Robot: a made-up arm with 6 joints. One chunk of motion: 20 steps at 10 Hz.
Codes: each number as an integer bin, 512 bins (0 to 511) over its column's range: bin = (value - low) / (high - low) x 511, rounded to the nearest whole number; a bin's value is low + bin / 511 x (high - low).
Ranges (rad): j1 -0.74..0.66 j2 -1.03..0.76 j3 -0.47..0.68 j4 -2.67..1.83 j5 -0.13..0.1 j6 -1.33..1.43
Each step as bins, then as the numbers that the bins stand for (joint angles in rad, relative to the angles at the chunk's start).
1 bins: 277 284 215 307 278 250
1 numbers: 0.0189 -0.0352 0.0139 0.0335 -0.0049 0.0203
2 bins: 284 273 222 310 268 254
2 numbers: 0.0381 -0.0737 0.0296 0.0599 -0.0094 0.0419
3 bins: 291 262 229 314 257 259
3 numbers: 0.0573 -0.1122 0.0454 0.0952 -0.0143 0.0689
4 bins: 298 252 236 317 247 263
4 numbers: 0.0764 -0.1473 0.0611 0.1216 -0.0188 0.0905
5 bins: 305 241 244 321 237 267
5 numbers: 0.0956 -0.1858 0.0791 0.1568 -0.0233 0.1121
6 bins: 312 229 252 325 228 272
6 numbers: 0.1148 -0.2278 0.0971 0.1920 -0.0274 0.1391
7 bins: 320 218 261 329 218 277
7 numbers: 0.1367 -0.2664 0.1174 0.2273 -0.0319 0.1661
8 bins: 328 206 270 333 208 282
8 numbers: 0.1586 -0.3084 0.1376 0.2625 -0.0364 0.1931
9 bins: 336 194 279 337 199 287
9 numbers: 0.1805 -0.3504 0.1579 0.2977 -0.0404 0.2201
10 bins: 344 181 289 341 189 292
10 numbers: 0.2025 -0.3960 0.1804 0.3329 -0.0449 0.2471
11 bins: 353 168 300 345 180 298
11 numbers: 0.2271 -0.4415 0.2051 0.3682 -0.0490 0.2795
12 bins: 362 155 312 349 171 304
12 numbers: 0.2518 -0.4870 0.2322 0.4034 -0.0530 0.3120
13 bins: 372 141 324 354 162 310
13 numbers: 0.2792 -0.5361 0.2592 0.4474 -0.0571 0.3444
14 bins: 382 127 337 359 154 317
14 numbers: 0.3066 -0.5851 0.2884 0.4914 -0.0607 0.3822
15 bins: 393 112 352 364 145 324
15 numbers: 0.3367 -0.6377 0.3222 0.5355 -0.0647 0.4200
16 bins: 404 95 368 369 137 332
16 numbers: 0.3668 -0.6972 0.3582 0.5795 -0.0683 0.4632
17 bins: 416 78 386 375 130 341
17 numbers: 0.3997 -0.7568 0.3987 0.6323 -0.0715 0.5118
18 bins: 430 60 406 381 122 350
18 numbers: 0.4381 -0.8198 0.4437 0.6852 -0.0751 0.5604
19 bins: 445 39 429 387 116 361
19 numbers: 0.4792 -0.8934 0.4955 0.7380 -0.0778 0.6198
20 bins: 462 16 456 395 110 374
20 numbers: 0.5258 -0.9740 0.5562 0.8085 -0.0805 0.6900
